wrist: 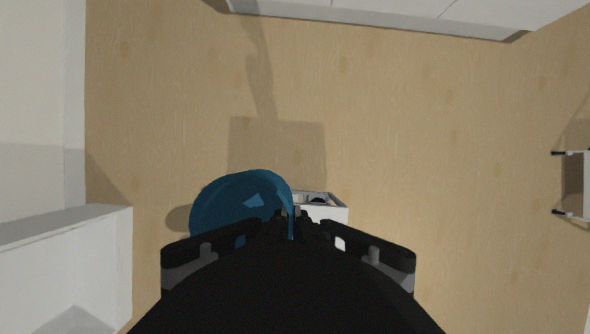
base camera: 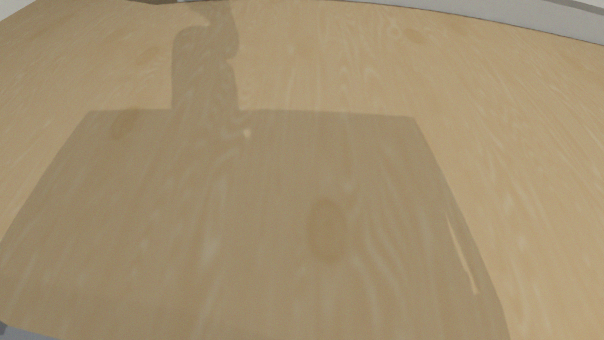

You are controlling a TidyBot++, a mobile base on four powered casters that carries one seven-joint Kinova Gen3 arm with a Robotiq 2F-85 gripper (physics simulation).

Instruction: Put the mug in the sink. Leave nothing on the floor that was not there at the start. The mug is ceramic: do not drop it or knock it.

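Frame: origin at the arm's base, x ahead, y right, z down, level; millimetres.
Seen in the pictures: gripper, fingertip midpoint: (wrist: 290, 214).
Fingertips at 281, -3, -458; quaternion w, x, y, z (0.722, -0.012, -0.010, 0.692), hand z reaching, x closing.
Pixels of each thing's top centre, then the offset from my fingertips to it, as dx, dy, dz. "spot": a spot on its surface instead.
- blue mug at its top centre: (wrist: 225, 238) -13, -55, -33
- white piece with black-tipped bars, surface spot: (wrist: 586, 185) spot: +33, +1865, +715
The blue mug (wrist: 225, 205) is in the wrist view, left of the fingertips, with its near part hidden behind the gripper. My gripper (wrist: 290, 214) is shut on the mug's wall at its right side and holds it high above the floor. The mug's handle cannot be made out. The mug and the gripper do not show in the base camera view. No sink can be made out in either view.
In the wrist view, a white cabinet row (wrist: 380, 11) runs along the top, a white open unit (wrist: 95, 265) stands at lower left by the pale wall (wrist: 30, 75), and a white piece with black-tipped bars (wrist: 586, 185) is at the right edge. My white base (wrist: 327, 216) shows below.
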